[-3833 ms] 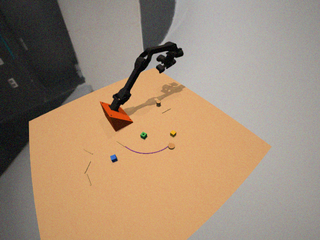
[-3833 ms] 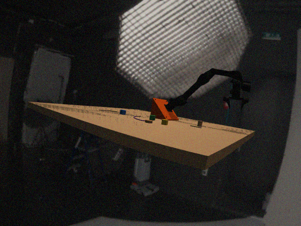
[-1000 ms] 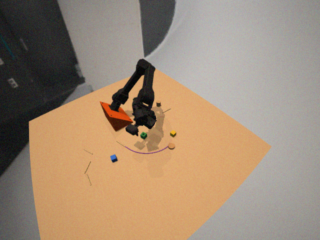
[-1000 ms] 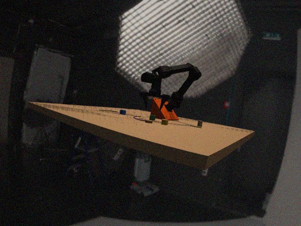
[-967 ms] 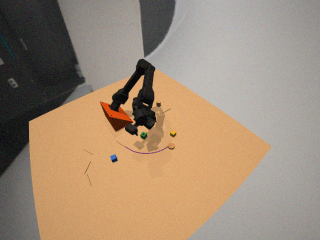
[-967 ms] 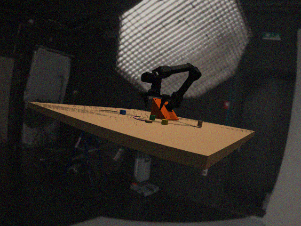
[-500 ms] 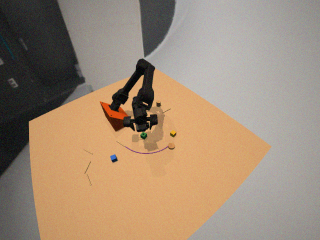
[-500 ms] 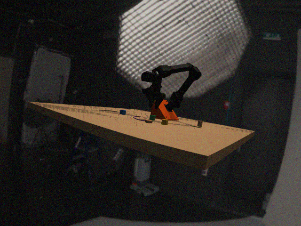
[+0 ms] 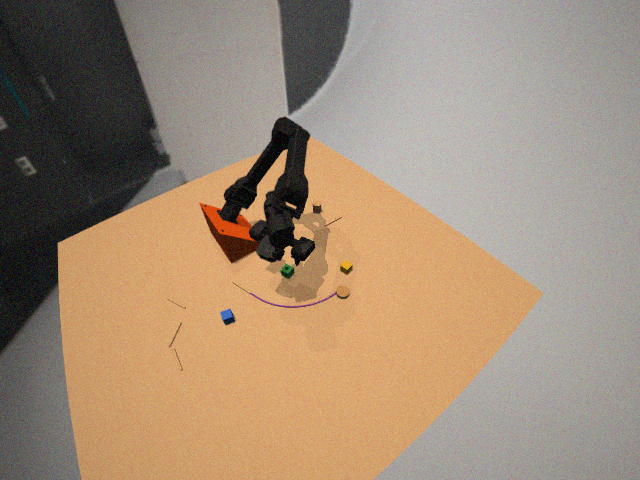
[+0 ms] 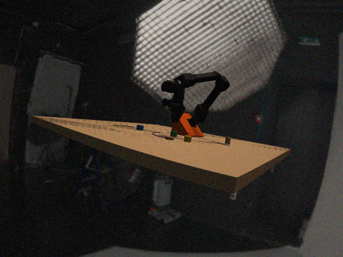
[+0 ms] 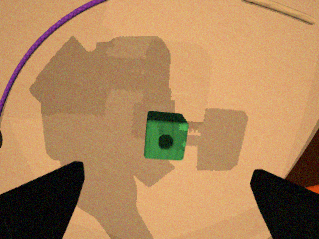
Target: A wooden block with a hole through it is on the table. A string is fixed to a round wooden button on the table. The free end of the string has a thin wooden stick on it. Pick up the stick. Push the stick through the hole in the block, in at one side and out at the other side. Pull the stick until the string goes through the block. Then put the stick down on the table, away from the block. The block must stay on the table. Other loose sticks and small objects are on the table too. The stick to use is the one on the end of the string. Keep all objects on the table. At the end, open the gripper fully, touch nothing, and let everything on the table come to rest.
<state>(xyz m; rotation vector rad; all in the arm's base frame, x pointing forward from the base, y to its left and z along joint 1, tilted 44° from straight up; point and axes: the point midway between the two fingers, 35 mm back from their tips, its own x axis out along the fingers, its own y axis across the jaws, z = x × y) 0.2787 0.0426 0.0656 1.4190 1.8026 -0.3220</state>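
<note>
Now: the green cube 60 mm below my gripper tip. Round my gripper tip: thin wooden stick 20 mm behind, 140 mm to the right, 70 mm below; then yellow cube 90 mm ahead, 160 mm to the left, 60 mm below; then round wooden button 150 mm ahead, 100 mm to the left, 70 mm below.
</note>
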